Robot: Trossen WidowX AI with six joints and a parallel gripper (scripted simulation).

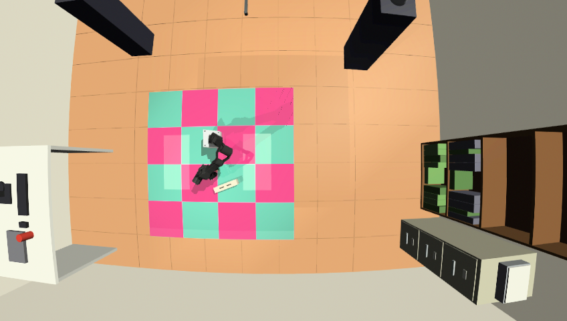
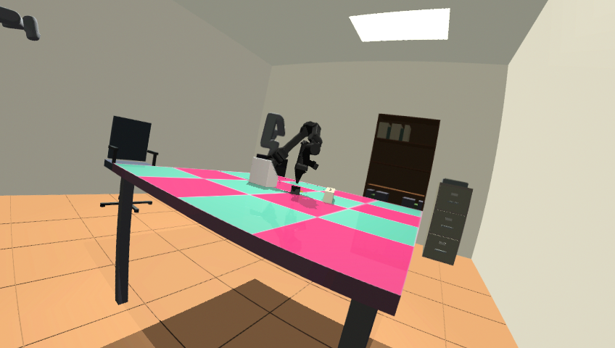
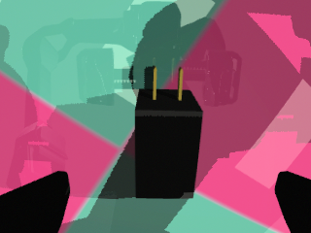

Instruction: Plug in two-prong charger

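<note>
Now: the black two-prong charger 10 mm ahead of my gripper tip, 10 mm to the left of it and 40 mm below it.
</note>
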